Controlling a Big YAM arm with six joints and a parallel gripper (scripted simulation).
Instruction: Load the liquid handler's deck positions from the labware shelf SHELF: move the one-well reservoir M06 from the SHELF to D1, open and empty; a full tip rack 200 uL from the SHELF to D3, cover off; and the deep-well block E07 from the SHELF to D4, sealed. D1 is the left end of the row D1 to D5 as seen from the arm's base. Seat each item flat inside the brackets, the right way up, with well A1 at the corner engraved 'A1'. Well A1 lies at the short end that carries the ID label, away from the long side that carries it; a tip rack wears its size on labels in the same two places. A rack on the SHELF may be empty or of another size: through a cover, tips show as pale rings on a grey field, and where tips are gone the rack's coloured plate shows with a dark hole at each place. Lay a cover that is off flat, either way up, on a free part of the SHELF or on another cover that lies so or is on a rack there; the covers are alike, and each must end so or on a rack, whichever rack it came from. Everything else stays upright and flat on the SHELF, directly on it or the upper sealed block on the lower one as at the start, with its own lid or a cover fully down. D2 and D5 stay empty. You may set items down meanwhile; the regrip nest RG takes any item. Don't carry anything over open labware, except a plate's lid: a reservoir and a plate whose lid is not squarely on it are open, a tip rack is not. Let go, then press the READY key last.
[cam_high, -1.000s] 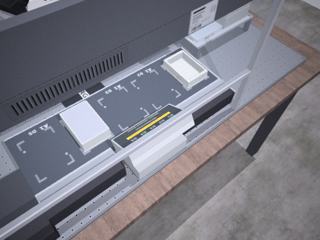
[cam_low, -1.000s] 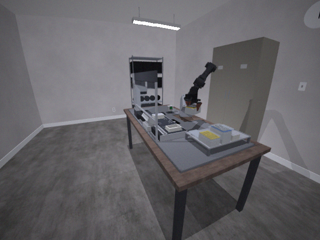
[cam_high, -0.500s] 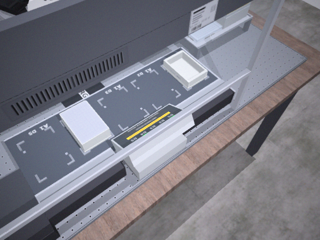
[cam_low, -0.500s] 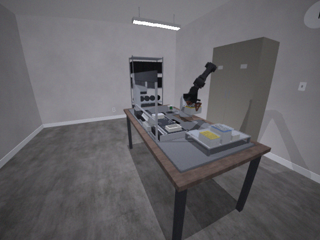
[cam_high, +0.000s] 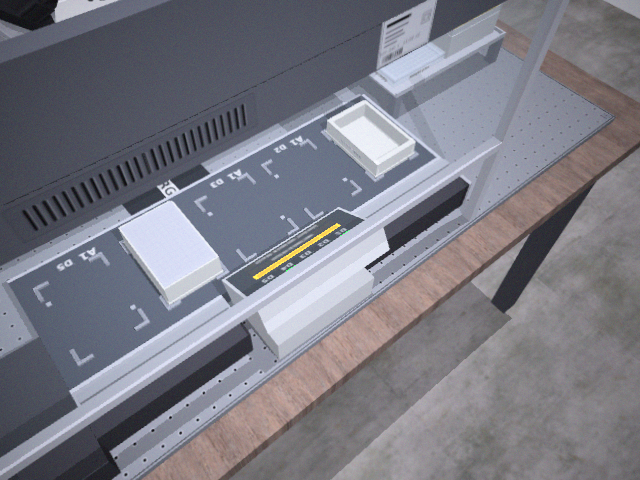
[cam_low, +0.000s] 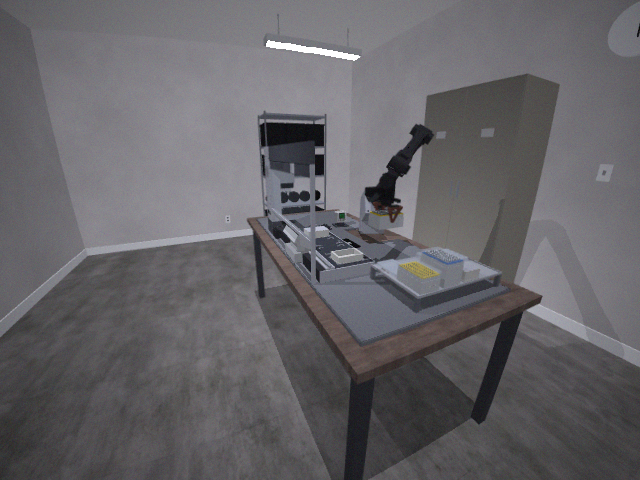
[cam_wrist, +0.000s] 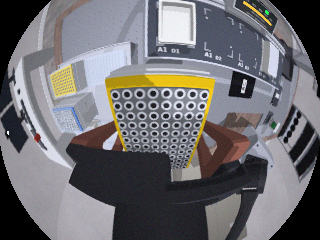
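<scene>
Now: the sealed deep-well block 200 mm ahead of my hand, 400 mm to the right of it and 160 mm below it. The rest, counted from my hand: clear flat plate (40 mm ahead, 150 mm to the left, 160 mm below); white one-well reservoir (170 mm ahead, 20 mm to the right, 170 mm below); yellow tip rack (10 mm behind, 10 mm to the right, 10 mm above).
</scene>
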